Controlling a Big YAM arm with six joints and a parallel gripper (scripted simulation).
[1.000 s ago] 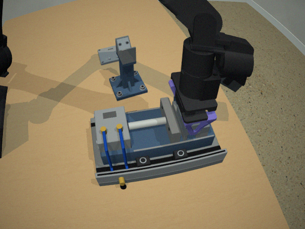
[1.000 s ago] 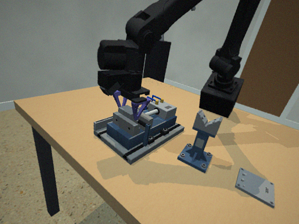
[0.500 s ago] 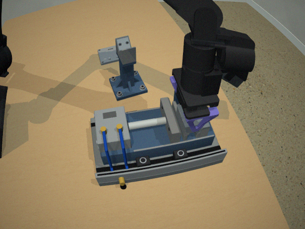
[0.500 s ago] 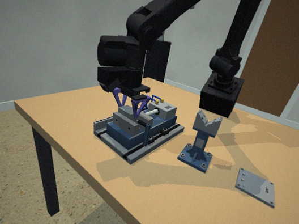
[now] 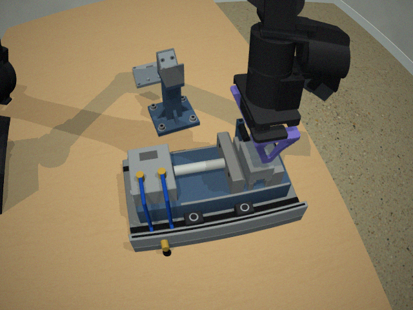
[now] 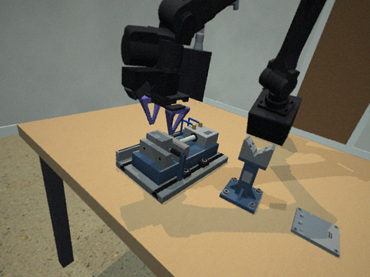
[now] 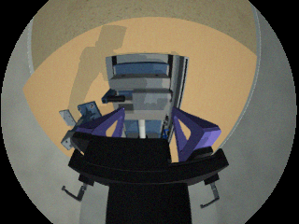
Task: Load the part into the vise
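Right now the grey part is 50 mm below my hand and 10 mm to the right of it. Round my hand: fixed jaw (60 mm below, 30 mm ahead, 10 mm to the left); black work stop (60 mm to the left, 50 mm below); moving jaw (60 mm below, 40 mm behind, 10 mm to the left).
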